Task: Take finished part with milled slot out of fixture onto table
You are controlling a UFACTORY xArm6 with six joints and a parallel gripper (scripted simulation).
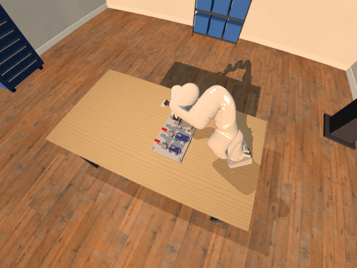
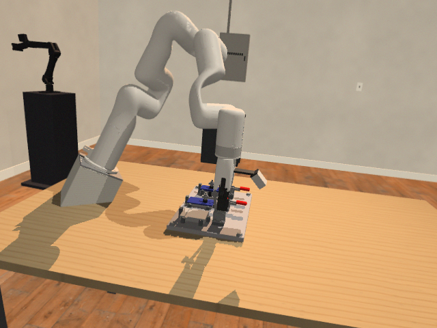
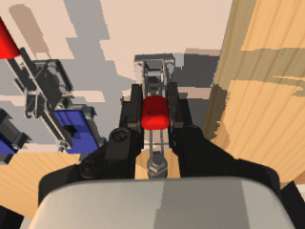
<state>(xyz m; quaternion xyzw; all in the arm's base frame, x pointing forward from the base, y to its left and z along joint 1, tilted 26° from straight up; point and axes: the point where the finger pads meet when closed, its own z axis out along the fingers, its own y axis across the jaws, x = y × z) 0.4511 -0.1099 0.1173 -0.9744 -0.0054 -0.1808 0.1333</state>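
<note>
Now: hand 100 mm past the grey finished part, 10 mm to the left of it and 60 mm above it. The rest, counted from my hand: grey fixture plate 50 mm behind, 110 mm to the left, 80 mm below; blue blank 100 mm behind, 100 mm to the left, 60 mm below.
</note>
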